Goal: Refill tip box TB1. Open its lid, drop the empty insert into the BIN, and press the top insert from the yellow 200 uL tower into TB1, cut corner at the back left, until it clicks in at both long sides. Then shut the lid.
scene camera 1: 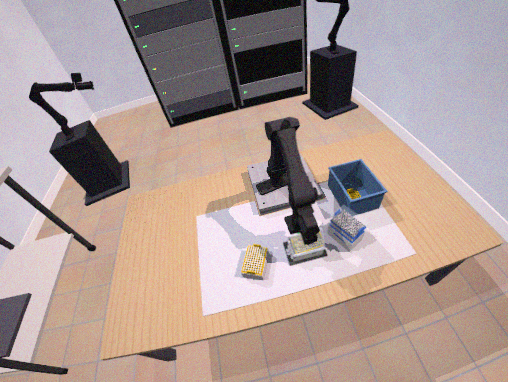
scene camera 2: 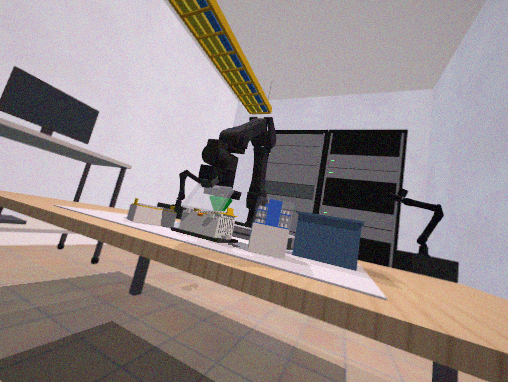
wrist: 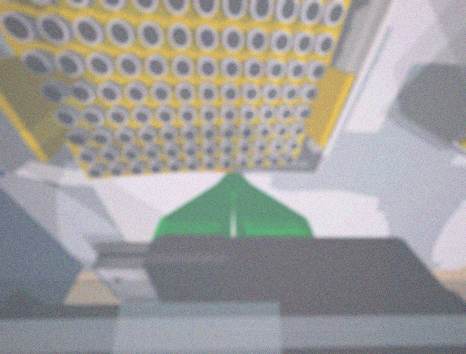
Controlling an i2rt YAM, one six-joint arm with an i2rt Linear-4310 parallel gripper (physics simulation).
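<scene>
Tip box TB1 [scene camera 1: 311, 255] [scene camera 2: 200, 226] stands on the white mat. A yellow insert full of tips [scene camera 1: 300, 242] [wrist: 170, 92] is in its top; I cannot tell whether both long sides are clicked in. Its clear lid [scene camera 2: 196, 199] stands open and tilted. My gripper [scene camera 2: 221, 208] [wrist: 233, 173] is shut and empty, its green tips low by the lid, at the edge of the insert in the wrist view. A pale haze covers the wrist view. The yellow tower [scene camera 1: 255, 261] [scene camera 2: 142, 214] stands left of TB1. The empty yellow insert [scene camera 1: 353, 193] lies in the blue BIN [scene camera 1: 370, 201] [scene camera 2: 327, 241].
A blue tip rack [scene camera 1: 347, 226] [scene camera 2: 270, 241] stands right of TB1, between it and the BIN. The arm's base plate [scene camera 1: 269, 202] is behind the white mat [scene camera 1: 220, 295]. The arm reaches over TB1 and hides part of it in scene camera 1.
</scene>
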